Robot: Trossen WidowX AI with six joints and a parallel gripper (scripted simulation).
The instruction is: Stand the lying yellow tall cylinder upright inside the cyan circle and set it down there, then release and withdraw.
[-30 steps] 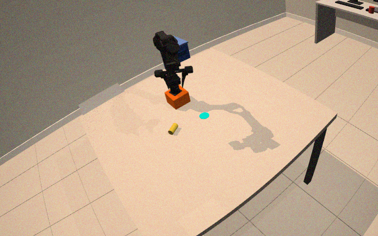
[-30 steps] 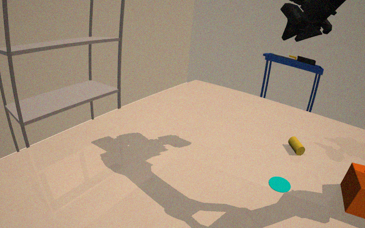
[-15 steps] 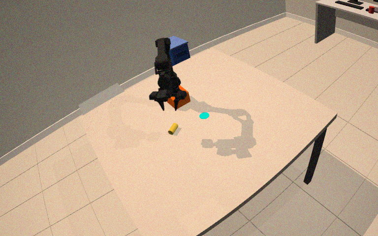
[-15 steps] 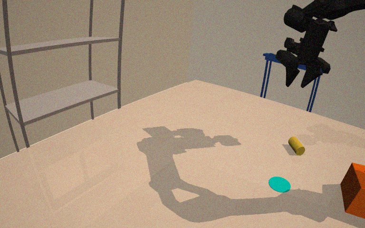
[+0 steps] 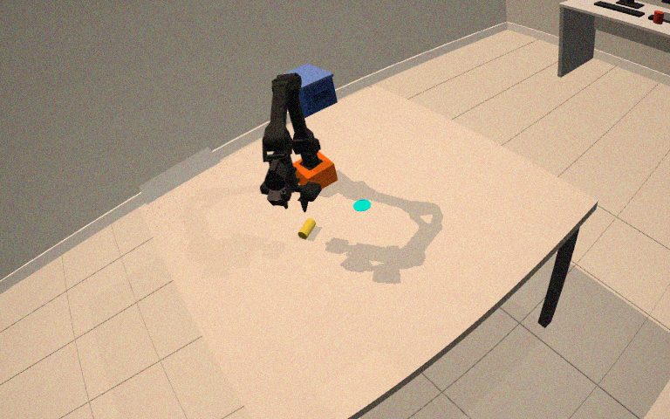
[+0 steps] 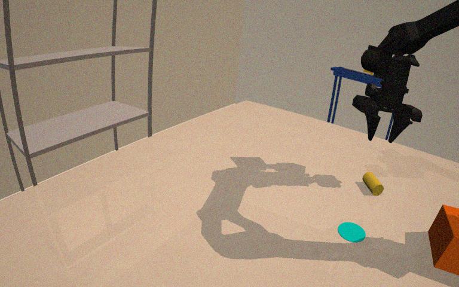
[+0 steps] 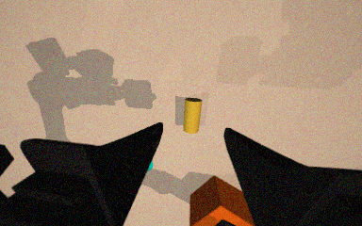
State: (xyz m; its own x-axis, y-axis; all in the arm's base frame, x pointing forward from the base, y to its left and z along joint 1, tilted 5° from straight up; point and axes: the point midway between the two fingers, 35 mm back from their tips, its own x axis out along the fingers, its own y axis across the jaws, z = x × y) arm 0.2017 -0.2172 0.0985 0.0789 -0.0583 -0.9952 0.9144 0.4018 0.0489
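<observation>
My gripper tip is 1 cm past the yellow tall cylinder, 2 cm to the right of it and 11 cm above it. Also, from my gripper tip: cyan circle 4 cm ahead, 22 cm to the left, 12 cm below.
</observation>
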